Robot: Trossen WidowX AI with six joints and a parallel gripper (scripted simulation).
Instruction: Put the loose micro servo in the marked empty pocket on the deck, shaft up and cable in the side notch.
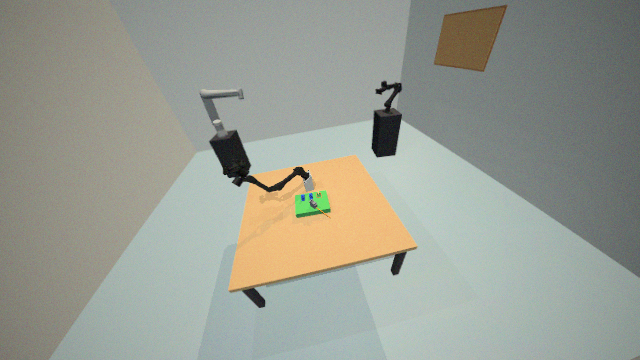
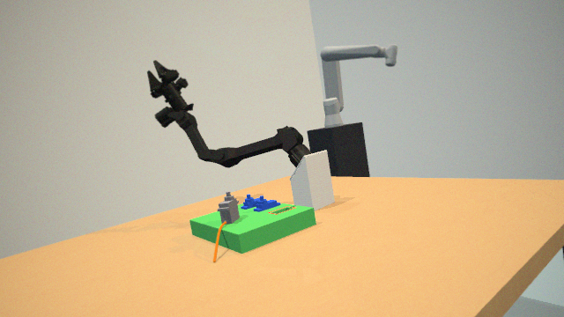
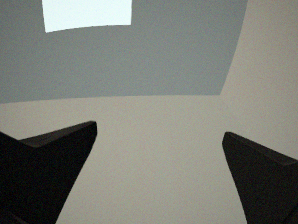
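Right now my gripper tip is 1 cm past the green deck, 53 cm to the right of it and 57 cm above it.
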